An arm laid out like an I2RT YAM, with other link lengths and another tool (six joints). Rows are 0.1 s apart.
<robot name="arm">
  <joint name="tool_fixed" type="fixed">
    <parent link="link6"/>
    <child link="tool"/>
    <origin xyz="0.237 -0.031 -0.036" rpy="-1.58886 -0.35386 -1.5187"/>
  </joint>
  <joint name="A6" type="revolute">
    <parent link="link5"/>
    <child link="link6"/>
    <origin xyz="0.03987 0 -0.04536" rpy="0 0 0"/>
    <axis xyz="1 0 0"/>
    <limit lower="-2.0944" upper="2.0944"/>
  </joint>
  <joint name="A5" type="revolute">
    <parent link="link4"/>
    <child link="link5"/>
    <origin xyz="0.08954 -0.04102 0.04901" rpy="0 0 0"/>
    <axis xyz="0 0 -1"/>
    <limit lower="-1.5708" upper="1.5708"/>
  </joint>
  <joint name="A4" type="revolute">
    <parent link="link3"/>
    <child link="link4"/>
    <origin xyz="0.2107 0.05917 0.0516" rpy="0 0 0"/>
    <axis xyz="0 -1 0"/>
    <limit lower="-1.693" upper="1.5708"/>
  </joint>
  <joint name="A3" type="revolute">
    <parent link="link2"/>
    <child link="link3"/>
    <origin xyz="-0.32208 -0.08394 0" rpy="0 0 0"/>
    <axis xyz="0 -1 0"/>
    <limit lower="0" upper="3.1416"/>
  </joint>
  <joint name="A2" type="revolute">
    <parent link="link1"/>
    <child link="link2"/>
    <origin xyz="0.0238 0.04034 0.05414" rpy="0 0 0"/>
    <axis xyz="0 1 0"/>
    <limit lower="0" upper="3.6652"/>
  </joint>
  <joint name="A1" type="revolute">
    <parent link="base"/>
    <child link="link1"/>
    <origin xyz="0 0 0.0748" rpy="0 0 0"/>
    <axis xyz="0 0 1"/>
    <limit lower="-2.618" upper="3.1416"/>
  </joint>
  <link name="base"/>
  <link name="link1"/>
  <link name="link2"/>
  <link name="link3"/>
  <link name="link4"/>
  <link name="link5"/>
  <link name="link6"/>
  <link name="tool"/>
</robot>
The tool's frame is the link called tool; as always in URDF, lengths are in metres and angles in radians.
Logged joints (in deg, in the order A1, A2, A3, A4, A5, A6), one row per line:
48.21 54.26 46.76 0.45 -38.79 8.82
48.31 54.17 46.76 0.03 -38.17 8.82
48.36 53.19 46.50 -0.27 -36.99 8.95
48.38 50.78 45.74 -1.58 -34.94 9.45
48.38 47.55 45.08 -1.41 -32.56 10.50
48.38 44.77 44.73 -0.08 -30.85 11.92
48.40 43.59 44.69 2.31 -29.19 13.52
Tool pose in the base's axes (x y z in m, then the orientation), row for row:
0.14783 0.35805 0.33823 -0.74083 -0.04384 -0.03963 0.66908
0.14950 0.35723 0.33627 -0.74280 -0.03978 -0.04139 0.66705
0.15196 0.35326 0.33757 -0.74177 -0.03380 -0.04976 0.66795
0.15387 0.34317 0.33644 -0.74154 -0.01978 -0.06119 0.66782
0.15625 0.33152 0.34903 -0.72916 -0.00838 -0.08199 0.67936
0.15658 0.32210 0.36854 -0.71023 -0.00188 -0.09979 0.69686
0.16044 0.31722 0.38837 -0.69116 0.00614 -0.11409 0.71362
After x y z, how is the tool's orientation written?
As a quaternion, x y z w.
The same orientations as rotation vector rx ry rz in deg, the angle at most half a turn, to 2 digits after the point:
-95.70 -5.66 -5.12
-96.03 -5.14 -5.35
-95.87 -4.37 -6.43
-95.84 -2.56 -7.91
-93.82 -1.08 -10.55
-90.76 -0.24 -12.75
-87.75 0.78 -14.48

